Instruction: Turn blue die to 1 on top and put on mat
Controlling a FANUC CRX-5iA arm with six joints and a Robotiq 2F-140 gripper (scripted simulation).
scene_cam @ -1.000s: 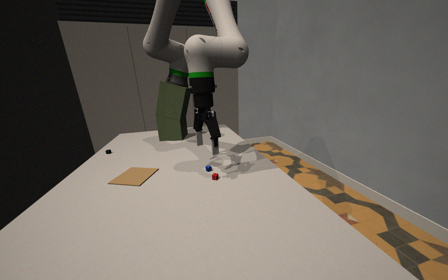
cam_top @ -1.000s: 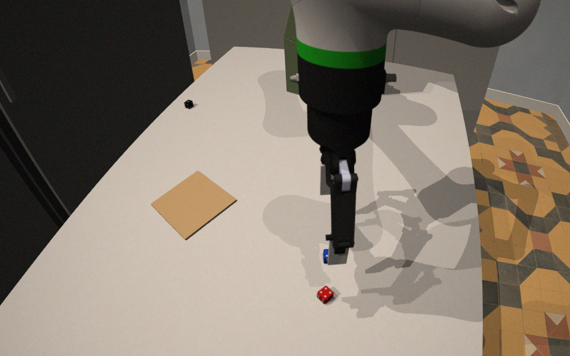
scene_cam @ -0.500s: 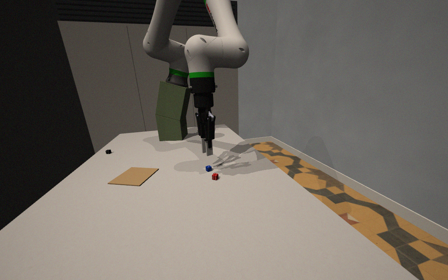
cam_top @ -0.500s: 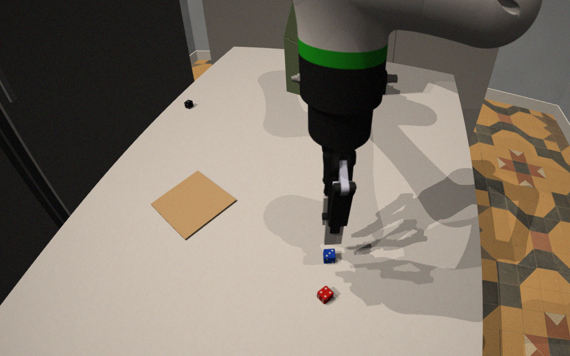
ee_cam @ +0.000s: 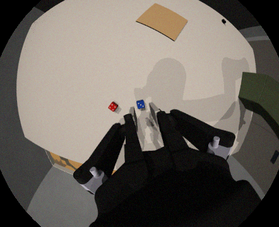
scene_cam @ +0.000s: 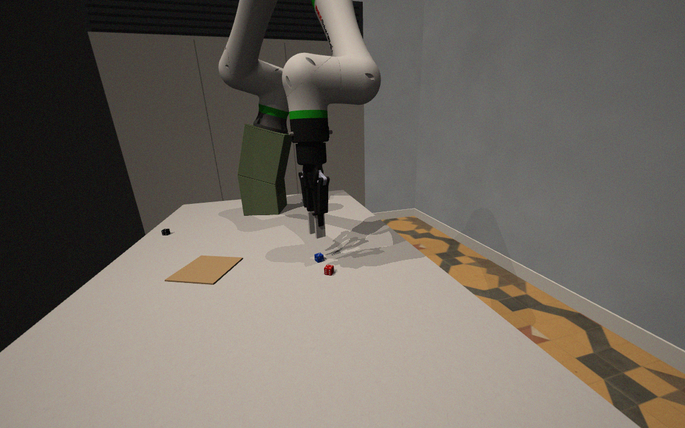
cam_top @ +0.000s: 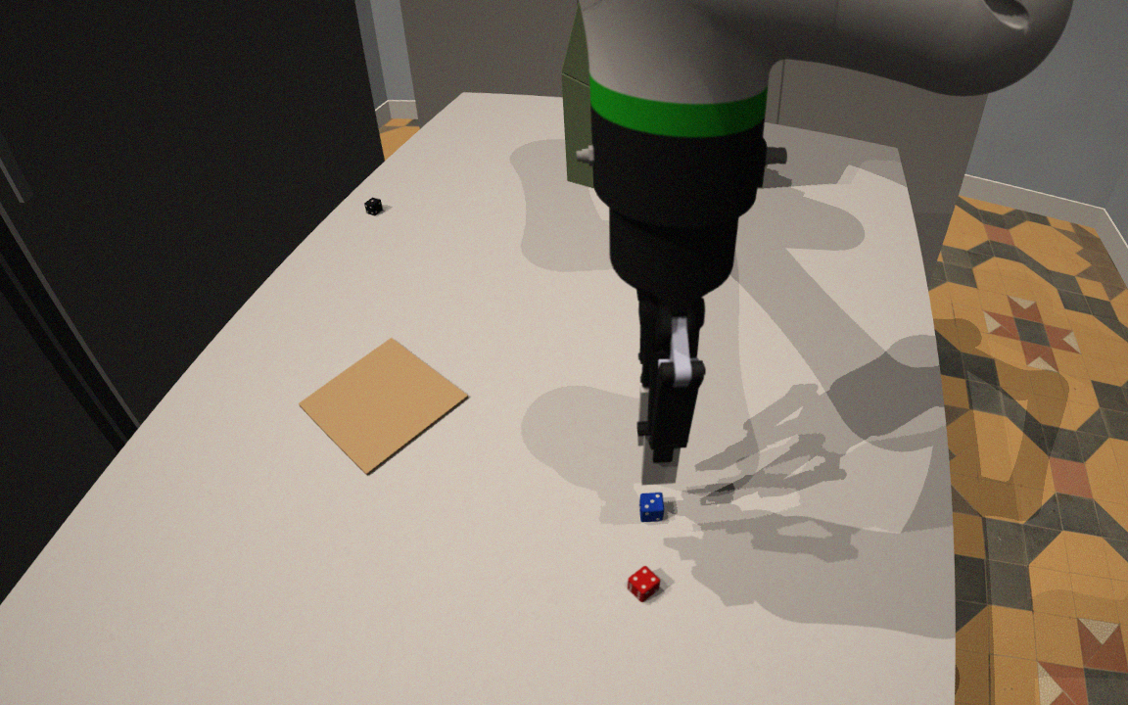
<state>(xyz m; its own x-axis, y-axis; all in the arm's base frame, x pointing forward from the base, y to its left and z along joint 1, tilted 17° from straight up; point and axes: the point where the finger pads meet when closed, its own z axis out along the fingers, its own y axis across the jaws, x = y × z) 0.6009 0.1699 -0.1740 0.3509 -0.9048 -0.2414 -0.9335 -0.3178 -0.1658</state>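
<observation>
The blue die is 100 mm below my hand. From my hand the other things lie so: mat (310 mm to the right, 110 mm below, 40 mm behind); red die (100 mm below, 80 mm ahead, 20 mm to the left); black die (540 mm to the right, 380 mm behind, 100 mm below).
</observation>
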